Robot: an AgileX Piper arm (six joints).
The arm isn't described. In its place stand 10 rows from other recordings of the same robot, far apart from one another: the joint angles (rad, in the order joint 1, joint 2, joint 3, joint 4, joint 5, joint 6), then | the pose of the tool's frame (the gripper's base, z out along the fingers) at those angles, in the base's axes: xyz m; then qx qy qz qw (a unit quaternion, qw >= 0).
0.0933, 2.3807, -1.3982, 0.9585, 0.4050, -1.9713 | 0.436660 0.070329 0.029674 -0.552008 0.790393 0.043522 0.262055
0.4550, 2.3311, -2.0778, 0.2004, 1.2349, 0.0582 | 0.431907 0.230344 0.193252 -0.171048 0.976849 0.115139 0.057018
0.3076, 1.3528, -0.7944, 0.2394, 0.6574, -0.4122 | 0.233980 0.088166 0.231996 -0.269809 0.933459 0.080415 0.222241
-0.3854, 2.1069, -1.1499, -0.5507, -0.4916, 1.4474 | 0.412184 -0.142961 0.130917 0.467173 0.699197 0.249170 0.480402
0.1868, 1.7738, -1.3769, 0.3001, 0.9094, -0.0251 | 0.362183 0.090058 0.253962 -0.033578 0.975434 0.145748 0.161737
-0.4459, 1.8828, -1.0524, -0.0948, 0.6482, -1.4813 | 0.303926 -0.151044 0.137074 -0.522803 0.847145 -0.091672 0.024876
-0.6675, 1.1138, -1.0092, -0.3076, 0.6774, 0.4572 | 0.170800 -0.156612 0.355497 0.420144 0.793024 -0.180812 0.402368
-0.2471, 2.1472, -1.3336, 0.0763, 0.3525, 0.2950 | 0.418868 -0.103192 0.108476 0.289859 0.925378 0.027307 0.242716
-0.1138, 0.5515, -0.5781, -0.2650, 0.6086, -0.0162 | 0.103978 -0.025599 0.312769 -0.012789 0.852847 -0.153141 0.499035
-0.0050, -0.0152, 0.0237, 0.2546, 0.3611, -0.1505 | 0.052643 0.007834 0.174626 0.010200 0.795957 0.060599 0.602226
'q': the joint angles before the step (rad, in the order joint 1, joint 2, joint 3, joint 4, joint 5, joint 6). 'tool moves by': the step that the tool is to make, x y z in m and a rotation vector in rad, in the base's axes. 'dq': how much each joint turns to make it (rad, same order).
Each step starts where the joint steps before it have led.
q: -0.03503 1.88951 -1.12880 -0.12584 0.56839 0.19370
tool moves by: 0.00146 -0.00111 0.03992 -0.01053 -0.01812 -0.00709
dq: 0.00001 -0.06825 -0.07495 0.00160 0.12518 -0.00709
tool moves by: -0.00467 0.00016 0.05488 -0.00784 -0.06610 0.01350
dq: 0.00000 -0.09756 -0.08621 0.01447 0.11549 -0.03444
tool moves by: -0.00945 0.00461 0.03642 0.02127 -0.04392 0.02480
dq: 0.00464 -0.06997 -0.05117 0.04481 0.07540 -0.04331
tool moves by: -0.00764 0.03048 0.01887 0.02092 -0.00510 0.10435
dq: 0.08013 -0.03535 -0.03141 0.03937 0.06014 -0.03851
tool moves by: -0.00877 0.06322 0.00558 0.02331 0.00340 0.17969
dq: 0.18028 -0.00130 -0.02075 0.02560 0.02213 -0.00388
